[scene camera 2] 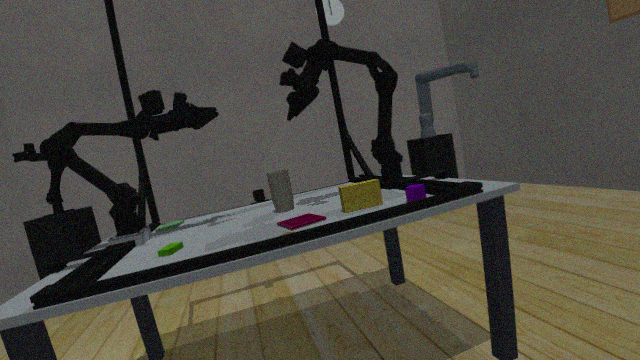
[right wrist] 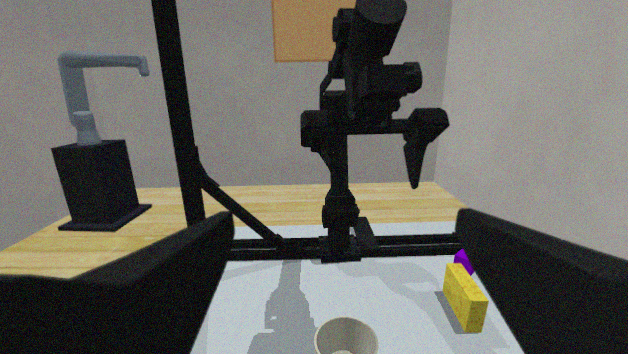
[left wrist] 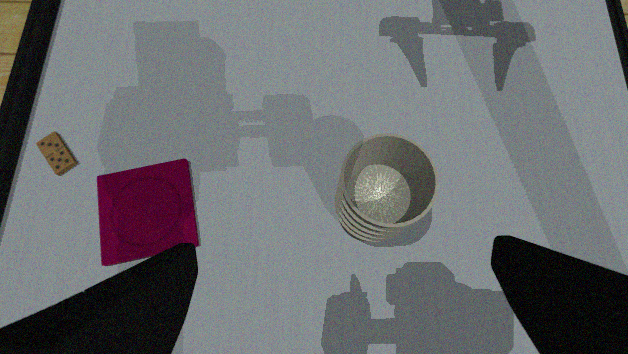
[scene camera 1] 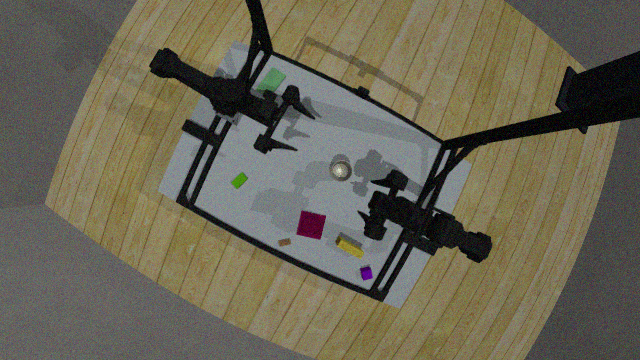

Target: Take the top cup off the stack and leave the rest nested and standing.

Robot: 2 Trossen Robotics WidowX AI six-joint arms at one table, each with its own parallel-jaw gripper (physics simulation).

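Places are measured from the left arm's base along level axes (x back, y left, z down), in centimetres.
Where they show: left gripper, between the fingertips: (scene camera 2: 291, 118) (right wrist: 378, 190) (left wrist: 344, 253) (scene camera 1: 364, 196); right gripper, between the fingertips: (scene camera 2: 217, 111) (right wrist: 344, 220) (scene camera 1: 306, 134); left arm's base, origin of its link: (scene camera 2: 393, 179) (right wrist: 338, 244); right arm's base, origin of its link: (scene camera 2: 129, 232) (scene camera 1: 230, 107).
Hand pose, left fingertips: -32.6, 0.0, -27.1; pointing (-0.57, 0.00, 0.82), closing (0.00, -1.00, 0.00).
Note:
Things, the pixels of their top centre, and the offset from my left fingertips, as dx, dy, dz. "*": a spot on its surface instead.
- top cup, a spot on its surface: (left wrist: 420, 175) * -7.9, -8.1, +18.1
- magenta square, a spot on its surface: (left wrist: 145, 212) (scene camera 2: 301, 219) (scene camera 1: 311, 225) * -7.5, +18.8, +28.5
- yellow block, centre of its top: (right wrist: 465, 280) (scene camera 2: 358, 183) (scene camera 1: 351, 249) +9.6, +20.6, +22.3
- purple cube, centre of its top: (right wrist: 467, 254) (scene camera 2: 414, 185) (scene camera 1: 367, 275) +21.8, +28.7, +25.3
- domino, centre of its top: (left wrist: 54, 152) (scene camera 1: 284, 242) -14.7, +29.9, +28.5
- green block, centre of its top: (scene camera 2: 170, 246) (scene camera 1: 239, 180) -41.4, +14.3, +27.8
- pale green slab, centre of its top: (scene camera 2: 170, 224) (scene camera 1: 270, 82) -47.0, -27.5, +28.3
A stack of nested beige cups (scene camera 1: 340, 170) (scene camera 2: 281, 191) (left wrist: 386, 220) (right wrist: 345, 336) stands upright near the middle of the table. Several rims show close together at its side in the left wrist view, and the top cup (left wrist: 420, 175) is open upward. My left gripper (scene camera 1: 366, 197) (scene camera 2: 289, 118) (left wrist: 344, 253) is open and empty. It points down, high above the table, to the right of the stack in scene camera 1. My right gripper (scene camera 1: 305, 134) (scene camera 2: 217, 112) is open and empty, raised at the upper left of the stack in scene camera 1.
A magenta square (scene camera 1: 311, 225) (scene camera 2: 301, 221) (left wrist: 145, 212), a yellow block (scene camera 1: 349, 246) (scene camera 2: 360, 196) (right wrist: 465, 298), a purple cube (scene camera 1: 366, 273) (scene camera 2: 415, 193), a domino (scene camera 1: 284, 242) (left wrist: 57, 153), a green block (scene camera 1: 239, 180) (scene camera 2: 170, 249) and a pale green slab (scene camera 1: 271, 80) lie around the stack. Black rails frame the table.

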